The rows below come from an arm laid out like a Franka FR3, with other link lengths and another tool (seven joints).
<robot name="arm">
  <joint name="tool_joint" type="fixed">
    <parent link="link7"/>
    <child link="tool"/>
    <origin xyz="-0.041 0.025 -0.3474" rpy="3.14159 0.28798 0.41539"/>
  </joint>
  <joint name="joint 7" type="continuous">
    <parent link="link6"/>
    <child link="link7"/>
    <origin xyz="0.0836 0 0"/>
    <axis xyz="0 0 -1"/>
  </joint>
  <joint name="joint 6" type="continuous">
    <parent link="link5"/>
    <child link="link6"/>
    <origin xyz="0 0 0"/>
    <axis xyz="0 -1 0"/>
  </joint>
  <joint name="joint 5" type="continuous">
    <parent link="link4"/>
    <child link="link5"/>
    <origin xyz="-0.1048 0 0.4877"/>
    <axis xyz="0 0 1"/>
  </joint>
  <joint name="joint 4" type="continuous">
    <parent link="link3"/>
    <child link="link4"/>
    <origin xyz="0.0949 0 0"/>
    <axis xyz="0 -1 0"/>
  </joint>
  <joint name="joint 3" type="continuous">
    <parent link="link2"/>
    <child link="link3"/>
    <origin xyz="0 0 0.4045"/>
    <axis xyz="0 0 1"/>
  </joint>
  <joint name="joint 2" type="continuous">
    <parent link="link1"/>
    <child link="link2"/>
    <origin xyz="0 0 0"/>
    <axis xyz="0 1 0"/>
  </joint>
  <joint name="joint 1" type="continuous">
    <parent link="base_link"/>
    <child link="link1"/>
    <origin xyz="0 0 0.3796"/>
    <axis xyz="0 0 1"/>
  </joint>
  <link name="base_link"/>
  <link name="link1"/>
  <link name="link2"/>
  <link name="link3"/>
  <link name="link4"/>
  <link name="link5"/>
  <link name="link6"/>
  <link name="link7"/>
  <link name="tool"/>
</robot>
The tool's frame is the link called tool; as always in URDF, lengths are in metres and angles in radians. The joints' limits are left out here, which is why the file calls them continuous.
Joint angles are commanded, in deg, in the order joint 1, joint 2, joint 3, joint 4, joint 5, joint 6, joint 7. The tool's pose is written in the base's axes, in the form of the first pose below.
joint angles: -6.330 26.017 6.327 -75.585 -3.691 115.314 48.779
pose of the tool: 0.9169 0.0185 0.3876 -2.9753 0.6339 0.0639
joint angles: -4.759 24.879 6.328 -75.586 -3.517 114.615 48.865
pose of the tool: 0.9119 0.0444 0.4039 -2.9811 0.5953 0.0549
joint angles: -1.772 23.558 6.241 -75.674 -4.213 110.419 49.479
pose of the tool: 0.8845 0.0851 0.4120 -3.0153 0.5428 0.1304
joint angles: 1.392 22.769 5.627 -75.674 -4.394 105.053 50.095
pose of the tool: 0.8492 0.1201 0.4113 -3.0454 0.5042 0.2492
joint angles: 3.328 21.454 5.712 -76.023 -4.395 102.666 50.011
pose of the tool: 0.8278 0.1472 0.4223 -3.0624 0.4537 0.2871
